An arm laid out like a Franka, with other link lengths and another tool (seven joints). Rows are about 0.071 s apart.
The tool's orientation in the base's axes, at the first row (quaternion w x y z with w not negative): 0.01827, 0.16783, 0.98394, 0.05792
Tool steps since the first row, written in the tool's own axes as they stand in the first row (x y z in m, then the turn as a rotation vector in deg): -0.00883, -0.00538, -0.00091, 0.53, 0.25, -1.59; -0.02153, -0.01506, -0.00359, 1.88, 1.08, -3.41; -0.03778, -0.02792, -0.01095, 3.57, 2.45, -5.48; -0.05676, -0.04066, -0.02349, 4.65, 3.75, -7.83; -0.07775, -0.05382, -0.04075, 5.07, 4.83, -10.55; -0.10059, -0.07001, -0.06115, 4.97, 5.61, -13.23
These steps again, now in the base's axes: 0.00651, -0.00807, 0.00040, -0.51, 0.24, 1.60; 0.01516, -0.02165, 0.00211, -1.61, 1.27, 3.48; 0.02586, -0.03990, 0.00814, -2.87, 2.89, 5.67; 0.03888, -0.05950, 0.01937, -3.59, 4.21, 8.15; 0.05340, -0.08066, 0.03527, -3.78, 5.07, 10.97; 0.06849, -0.10563, 0.05395, -3.58, 5.48, 13.72
